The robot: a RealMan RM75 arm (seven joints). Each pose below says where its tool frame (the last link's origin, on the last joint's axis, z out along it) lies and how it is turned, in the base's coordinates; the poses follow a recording.
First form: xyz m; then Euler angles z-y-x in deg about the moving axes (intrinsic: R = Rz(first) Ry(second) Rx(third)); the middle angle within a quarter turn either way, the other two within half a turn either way.
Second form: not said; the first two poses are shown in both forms.
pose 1, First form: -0.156 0.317 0.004 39.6 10.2 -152.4
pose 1, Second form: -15.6 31.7 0.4 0.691 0.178 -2.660
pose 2, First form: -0.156 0.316 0.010 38.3 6.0 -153.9
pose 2, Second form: -15.6 31.6 1.0 0.668 0.105 -2.686
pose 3, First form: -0.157 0.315 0.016 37.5 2.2 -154.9
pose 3, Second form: -15.7 31.5 1.6 0.654 0.038 -2.704
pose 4, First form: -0.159 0.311 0.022 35.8 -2.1 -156.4
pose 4, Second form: -15.9 31.1 2.2 0.625 -0.037 -2.730
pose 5, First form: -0.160 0.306 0.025 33.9 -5.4 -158.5
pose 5, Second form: -16.0 30.6 2.5 0.592 -0.094 -2.766
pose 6, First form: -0.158 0.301 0.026 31.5 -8.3 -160.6
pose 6, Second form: -15.8 30.1 2.6 0.550 -0.145 -2.803
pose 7, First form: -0.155 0.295 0.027 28.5 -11.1 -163.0
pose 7, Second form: -15.5 29.5 2.7 0.497 -0.194 -2.845
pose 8, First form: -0.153 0.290 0.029 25.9 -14.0 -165.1
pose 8, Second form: -15.3 29.0 2.9 0.452 -0.244 -2.882
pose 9, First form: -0.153 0.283 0.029 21.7 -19.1 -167.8
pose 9, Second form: -15.3 28.3 2.9 0.379 -0.333 -2.929
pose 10, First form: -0.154 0.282 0.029 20.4 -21.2 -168.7
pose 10, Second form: -15.4 28.2 2.9 0.356 -0.370 -2.944
